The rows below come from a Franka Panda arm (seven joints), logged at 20 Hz.
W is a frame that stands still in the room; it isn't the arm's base.
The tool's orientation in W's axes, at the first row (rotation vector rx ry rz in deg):
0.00, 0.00, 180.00
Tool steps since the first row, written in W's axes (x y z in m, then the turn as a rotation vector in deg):
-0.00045, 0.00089, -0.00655, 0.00, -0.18, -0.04
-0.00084, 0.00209, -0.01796, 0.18, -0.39, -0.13
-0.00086, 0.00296, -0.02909, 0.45, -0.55, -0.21
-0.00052, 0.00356, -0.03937, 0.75, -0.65, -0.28
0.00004, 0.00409, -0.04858, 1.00, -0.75, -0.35
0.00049, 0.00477, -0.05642, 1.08, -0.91, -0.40
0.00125, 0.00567, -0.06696, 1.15, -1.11, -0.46
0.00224, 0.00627, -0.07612, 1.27, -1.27, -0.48
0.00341, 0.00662, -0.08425, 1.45, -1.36, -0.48
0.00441, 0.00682, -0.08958, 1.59, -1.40, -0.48
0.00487, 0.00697, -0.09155, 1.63, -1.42, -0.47
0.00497, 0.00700, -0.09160, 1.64, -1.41, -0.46
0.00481, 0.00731, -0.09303, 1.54, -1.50, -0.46
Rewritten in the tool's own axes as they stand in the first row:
0.00045, -0.00089, -0.00655, 0.00, 0.18, -0.04
0.00084, -0.00209, -0.01796, -0.18, 0.39, -0.13
0.00086, -0.00296, -0.02909, -0.45, 0.55, -0.21
0.00052, -0.00356, -0.03937, -0.75, 0.65, -0.28
-0.00004, -0.00409, -0.04858, -1.00, 0.75, -0.35
-0.00049, -0.00477, -0.05642, -1.08, 0.91, -0.40
-0.00125, -0.00567, -0.06696, -1.15, 1.11, -0.46
-0.00224, -0.00627, -0.07612, -1.27, 1.27, -0.48
-0.00341, -0.00662, -0.08425, -1.45, 1.36, -0.48
-0.00441, -0.00682, -0.08958, -1.59, 1.40, -0.48
-0.00487, -0.00697, -0.09155, -1.63, 1.42, -0.47
-0.00497, -0.00700, -0.09160, -1.64, 1.41, -0.46
-0.00481, -0.00731, -0.09303, -1.54, 1.50, -0.46

